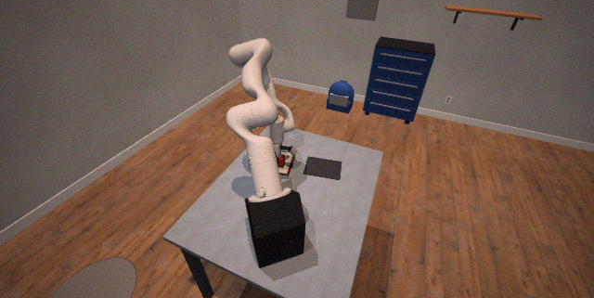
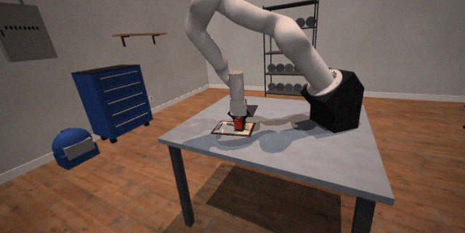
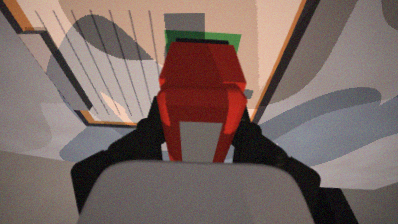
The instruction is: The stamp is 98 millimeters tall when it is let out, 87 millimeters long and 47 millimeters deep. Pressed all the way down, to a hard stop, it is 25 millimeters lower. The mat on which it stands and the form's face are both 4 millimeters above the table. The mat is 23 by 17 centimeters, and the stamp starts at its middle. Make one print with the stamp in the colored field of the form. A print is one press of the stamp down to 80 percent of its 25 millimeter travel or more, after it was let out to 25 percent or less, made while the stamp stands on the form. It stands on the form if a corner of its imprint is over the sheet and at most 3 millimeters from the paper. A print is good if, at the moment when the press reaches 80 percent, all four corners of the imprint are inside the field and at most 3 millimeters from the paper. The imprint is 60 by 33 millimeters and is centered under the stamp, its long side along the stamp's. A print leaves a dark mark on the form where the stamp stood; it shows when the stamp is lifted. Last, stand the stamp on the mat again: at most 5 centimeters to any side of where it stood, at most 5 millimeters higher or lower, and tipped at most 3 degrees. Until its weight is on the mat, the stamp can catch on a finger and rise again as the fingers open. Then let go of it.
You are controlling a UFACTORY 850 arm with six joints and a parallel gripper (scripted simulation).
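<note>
Now: the red stamp 10 mm below my hand. From my hand the other things lie so: clipboard 70 mm ahead, 40 mm below, 10 mm to the left; then stamp base 30 mm below; then mat 280 mm to the right, 90 mm ahead, 40 mm below.
</note>
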